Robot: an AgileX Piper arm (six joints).
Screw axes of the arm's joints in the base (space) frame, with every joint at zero. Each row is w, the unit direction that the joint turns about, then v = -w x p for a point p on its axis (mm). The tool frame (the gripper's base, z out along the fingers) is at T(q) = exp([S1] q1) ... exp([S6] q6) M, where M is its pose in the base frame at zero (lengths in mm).
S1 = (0, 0, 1, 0, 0, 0)
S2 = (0, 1, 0, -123, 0, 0)
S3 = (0, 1, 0, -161.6, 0, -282.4)
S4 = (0.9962, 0, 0.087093, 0, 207.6, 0)
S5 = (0, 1, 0, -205.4, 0, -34.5)
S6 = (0.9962, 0, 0.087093, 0, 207.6, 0)
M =
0.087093 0 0.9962 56.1
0 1 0 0
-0.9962 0 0.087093 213.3
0 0 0 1
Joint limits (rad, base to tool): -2.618..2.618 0..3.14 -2.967..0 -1.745..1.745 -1.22..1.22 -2.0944..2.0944
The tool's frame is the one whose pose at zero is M.
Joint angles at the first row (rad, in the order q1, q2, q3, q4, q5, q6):
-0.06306, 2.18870, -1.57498, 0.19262, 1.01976, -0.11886
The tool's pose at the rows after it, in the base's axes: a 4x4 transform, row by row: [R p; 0 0 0 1], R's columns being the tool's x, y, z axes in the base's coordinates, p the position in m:
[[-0.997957 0.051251 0.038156 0.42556], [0.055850 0.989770 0.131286 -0.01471], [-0.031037 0.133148 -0.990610 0.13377], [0 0 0 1]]
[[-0.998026 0.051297 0.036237 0.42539], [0.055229 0.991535 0.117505 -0.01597], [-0.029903 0.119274 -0.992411 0.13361], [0 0 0 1]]
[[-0.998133 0.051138 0.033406 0.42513], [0.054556 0.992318 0.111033 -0.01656], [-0.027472 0.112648 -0.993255 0.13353], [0 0 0 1]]
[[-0.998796 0.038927 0.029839 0.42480], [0.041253 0.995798 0.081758 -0.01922], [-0.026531 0.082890 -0.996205 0.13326], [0 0 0 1]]
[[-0.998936 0.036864 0.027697 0.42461], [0.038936 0.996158 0.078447 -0.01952], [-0.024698 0.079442 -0.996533 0.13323], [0 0 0 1]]
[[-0.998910 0.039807 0.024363 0.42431], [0.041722 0.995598 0.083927 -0.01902], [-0.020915 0.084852 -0.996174 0.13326], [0 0 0 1]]
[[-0.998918 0.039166 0.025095 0.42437], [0.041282 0.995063 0.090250 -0.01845], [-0.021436 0.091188 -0.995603 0.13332], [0 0 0 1]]
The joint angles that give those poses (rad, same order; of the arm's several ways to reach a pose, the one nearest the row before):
-0.06305, 2.18870, -1.57498, 0.15726, 1.01976, -0.09004
-0.06307, 2.18871, -1.57502, 0.14079, 1.01978, -0.08190
-0.06307, 2.18871, -1.57500, 0.13277, 1.02172, -0.07810
-0.06307, 2.18869, -1.57496, 0.09802, 1.02170, -0.07313
-0.06306, 2.18871, -1.57499, 0.09387, 1.02347, -0.07313
-0.06306, 2.18872, -1.57501, 0.09981, 1.02740, -0.07312
-0.06307, 2.18869, -1.57498, 0.10728, 1.02741, -0.07748

